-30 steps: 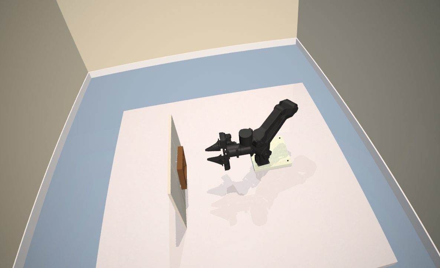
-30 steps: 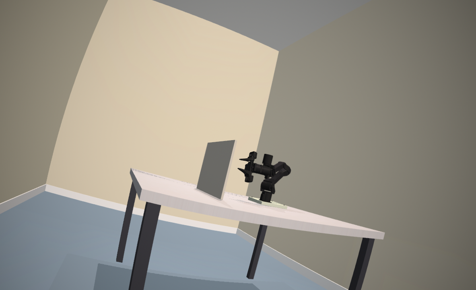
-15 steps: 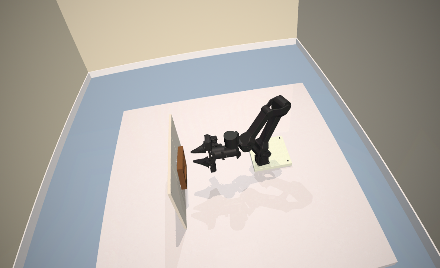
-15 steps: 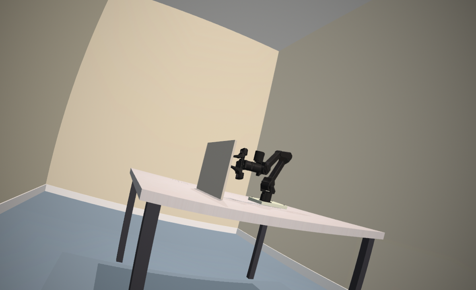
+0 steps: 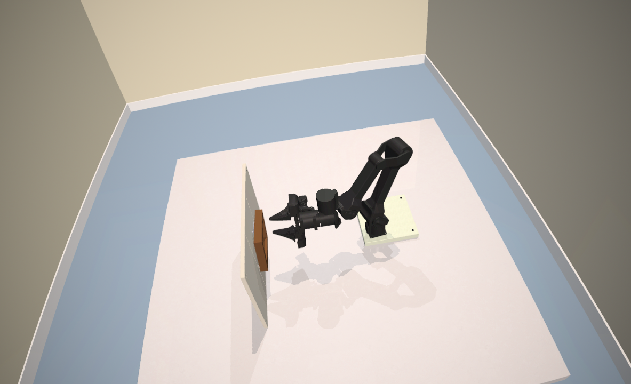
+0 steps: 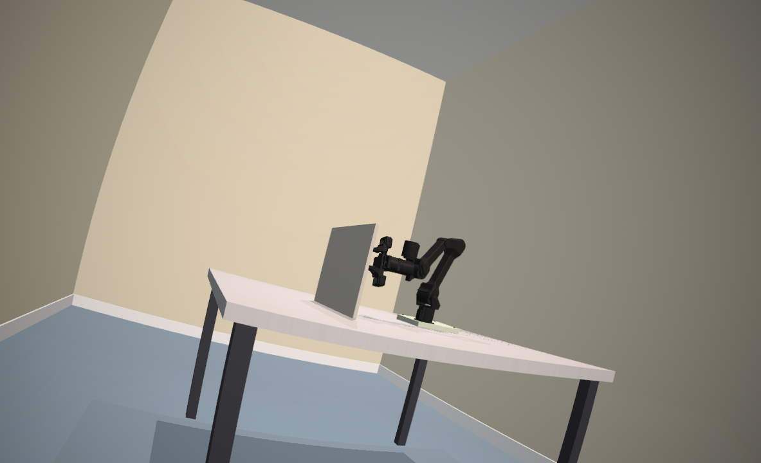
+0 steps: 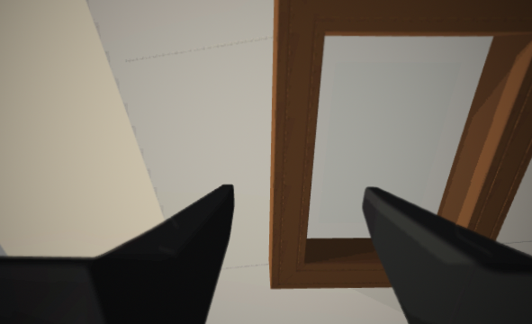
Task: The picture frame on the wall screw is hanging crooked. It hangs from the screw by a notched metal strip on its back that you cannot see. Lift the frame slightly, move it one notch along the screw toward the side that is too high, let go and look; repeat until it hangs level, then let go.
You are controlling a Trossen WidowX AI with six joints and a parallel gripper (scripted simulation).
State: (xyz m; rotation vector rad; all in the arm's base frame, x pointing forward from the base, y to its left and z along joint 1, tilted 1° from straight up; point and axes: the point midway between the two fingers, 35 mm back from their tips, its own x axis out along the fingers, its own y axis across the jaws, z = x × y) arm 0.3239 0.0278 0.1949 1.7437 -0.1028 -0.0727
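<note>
The picture frame lies 5 cm below my gripper tip and 5 cm ahead of it. From my gripper tip the other things lie so: grey panel: 6 cm below, 6 cm ahead, 1 cm to the left.
</note>
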